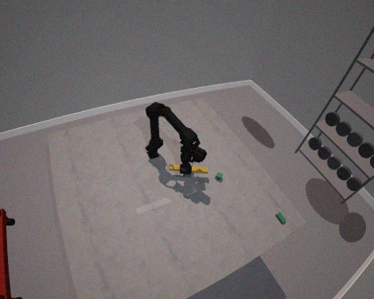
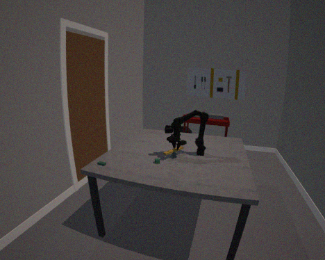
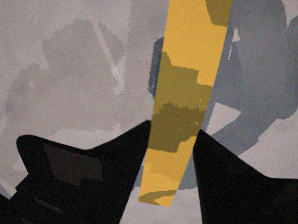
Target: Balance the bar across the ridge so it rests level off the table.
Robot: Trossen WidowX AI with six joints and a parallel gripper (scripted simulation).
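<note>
My gripper tip is now 10 mm short of the yellow bar and 20 mm to the right of it. Also, from my gripper tip: green cube 110 mm ahead, 190 mm to the left, 40 mm below; then flat green block 520 mm ahead, 390 mm to the left, 50 mm below.
</note>
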